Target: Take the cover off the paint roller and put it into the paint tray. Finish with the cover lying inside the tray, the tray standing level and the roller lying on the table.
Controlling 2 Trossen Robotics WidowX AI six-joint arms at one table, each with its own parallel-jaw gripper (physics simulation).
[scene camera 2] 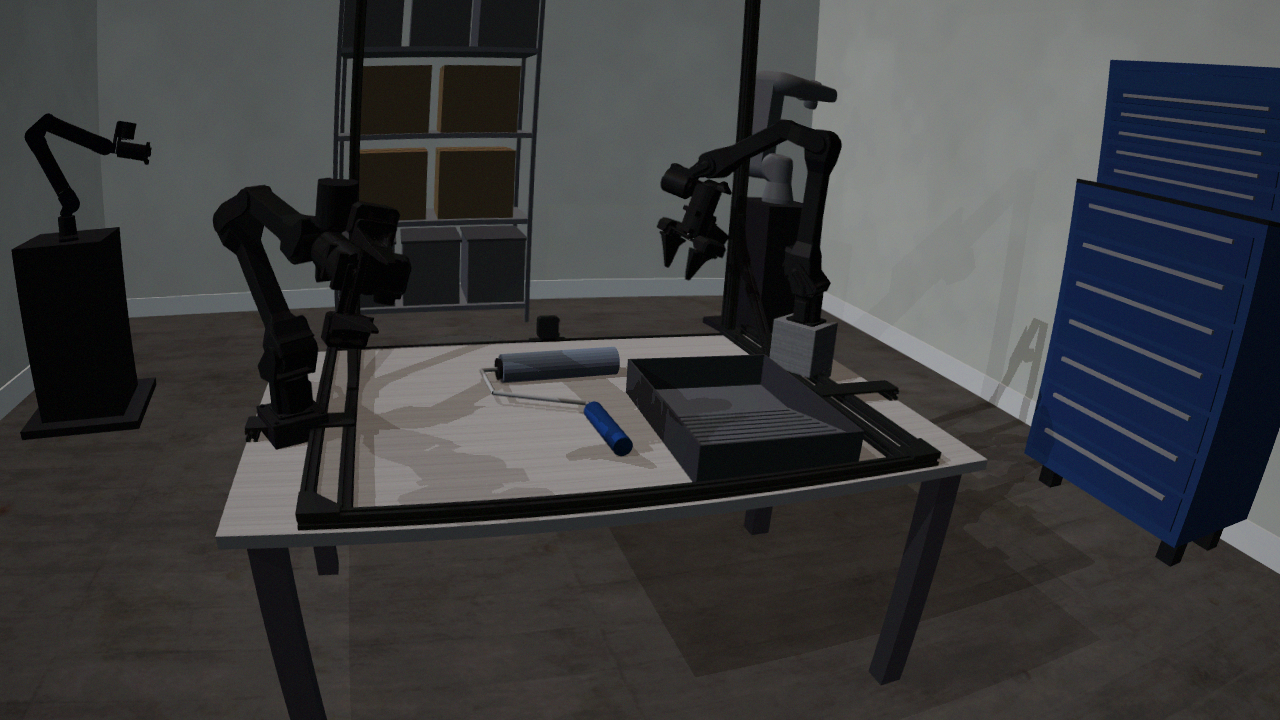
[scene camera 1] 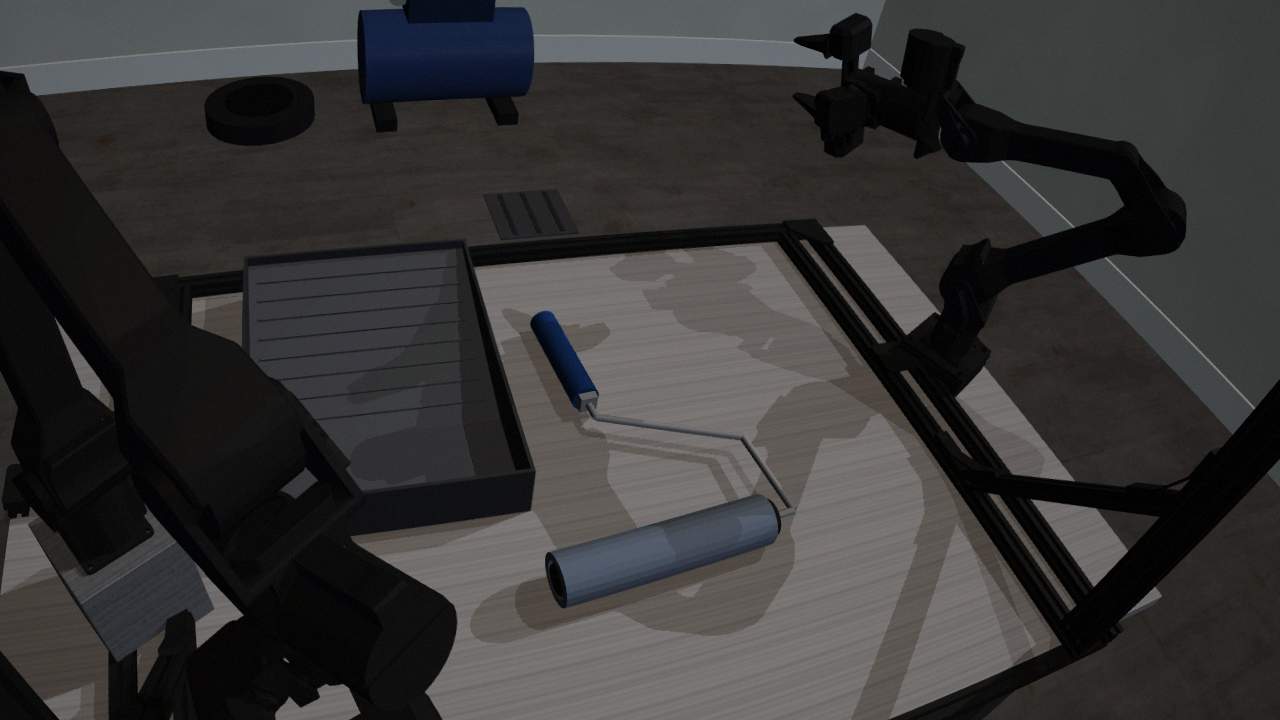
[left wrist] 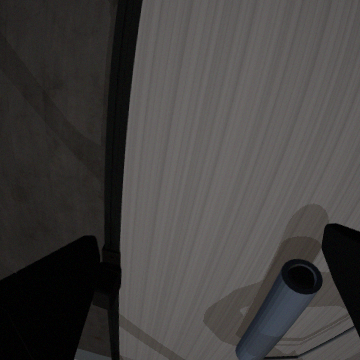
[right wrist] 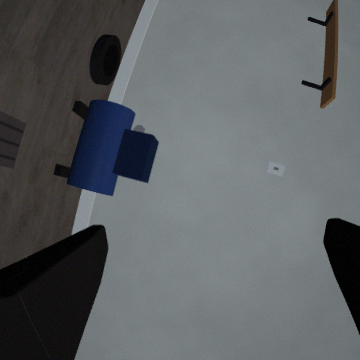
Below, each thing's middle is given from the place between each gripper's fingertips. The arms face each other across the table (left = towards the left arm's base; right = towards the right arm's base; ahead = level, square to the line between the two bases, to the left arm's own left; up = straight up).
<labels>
My right hand is 440 mm past the roller cover (scene camera 1: 591,570), 400 mm to the right of it and 270 mm above it. Round my right hand: dark paint tray (scene camera 1: 389,347) (130 mm behind, 590 mm to the left, 260 mm below).
Right now the roller cover is 31 cm to the right of my left hand, 14 cm below it and 11 cm ahead of it. Round my left hand: dark paint tray (43 cm ahead, 14 cm below, 11 cm to the right).
</labels>
